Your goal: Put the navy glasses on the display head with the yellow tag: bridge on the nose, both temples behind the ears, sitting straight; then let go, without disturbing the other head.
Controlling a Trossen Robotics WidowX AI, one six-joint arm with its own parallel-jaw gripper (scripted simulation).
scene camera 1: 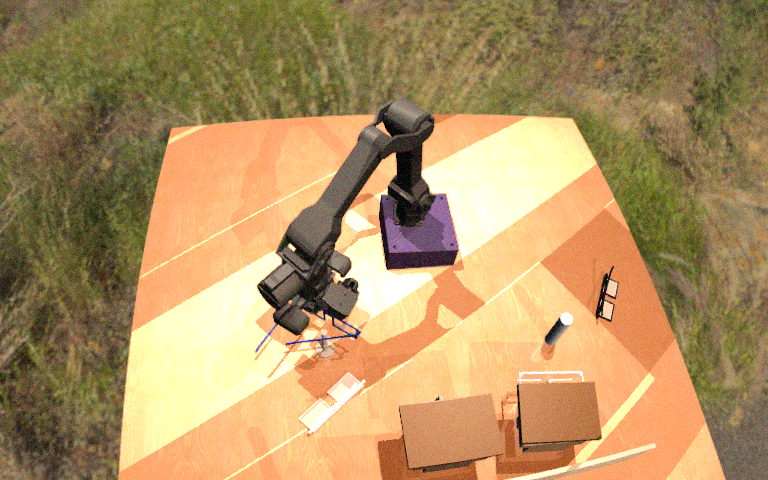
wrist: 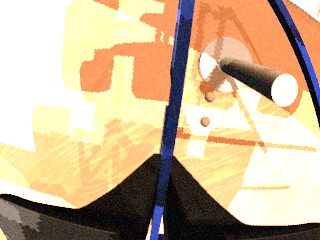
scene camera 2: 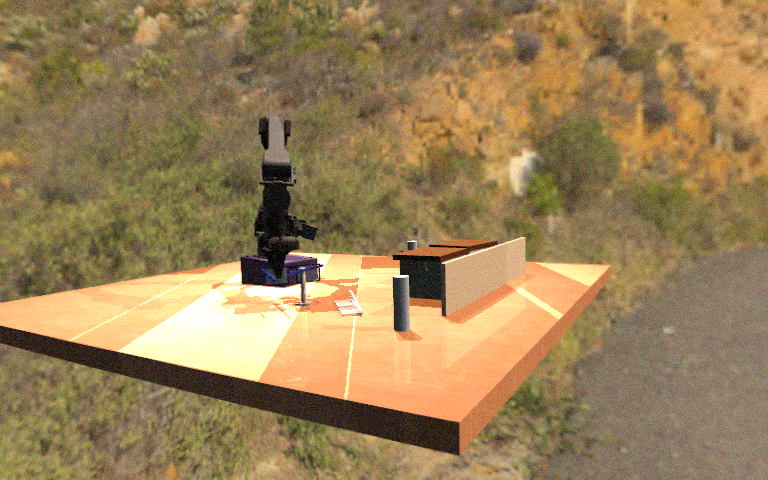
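My gripper is visible in scene camera 1 (pixel 315 311), in scene camera 2 (pixel 278 277) and in the wrist view (pixel 162 162).
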